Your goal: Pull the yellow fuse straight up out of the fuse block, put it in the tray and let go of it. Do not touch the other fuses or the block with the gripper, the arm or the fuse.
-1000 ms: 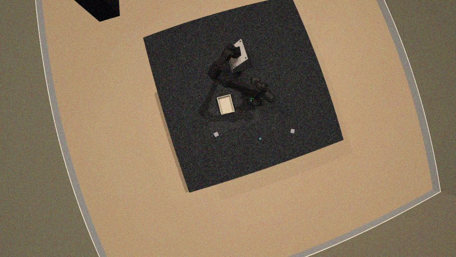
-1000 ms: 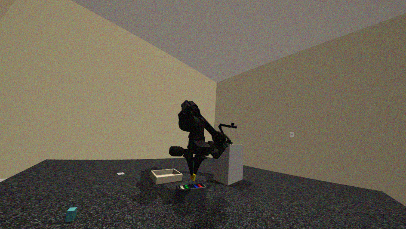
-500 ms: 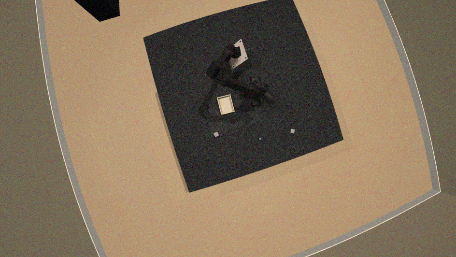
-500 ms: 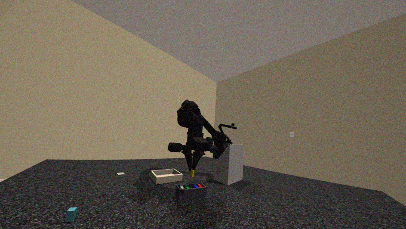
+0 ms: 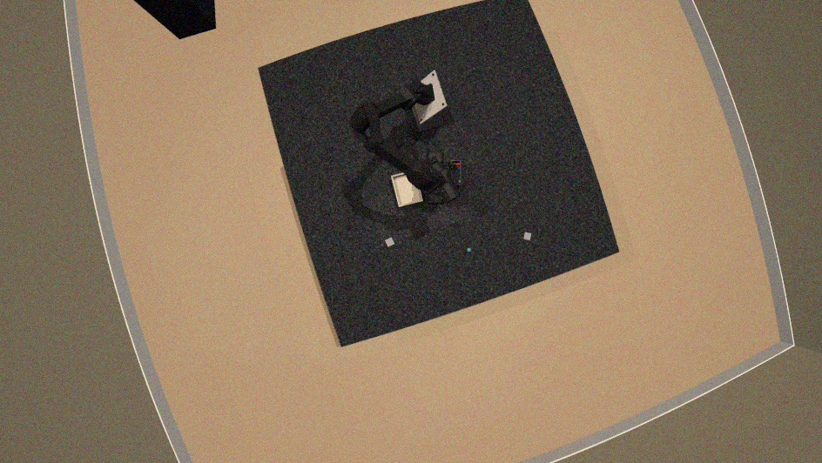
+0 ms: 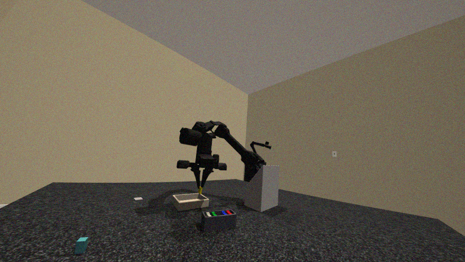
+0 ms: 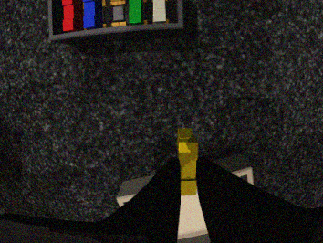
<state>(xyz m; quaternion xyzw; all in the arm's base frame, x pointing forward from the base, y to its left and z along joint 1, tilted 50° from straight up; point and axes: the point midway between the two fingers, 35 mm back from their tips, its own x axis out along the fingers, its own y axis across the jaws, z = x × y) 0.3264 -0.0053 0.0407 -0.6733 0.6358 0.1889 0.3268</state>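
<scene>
The cream tray is 100 mm to the right of my gripper tip and 90 mm below it. Round my gripper tip: yellow fuse: 10 mm below; then white fuse: 100 mm to the left, 70 mm below; then green fuse: 100 mm to the left, 70 mm below, 10 mm behind.
</scene>
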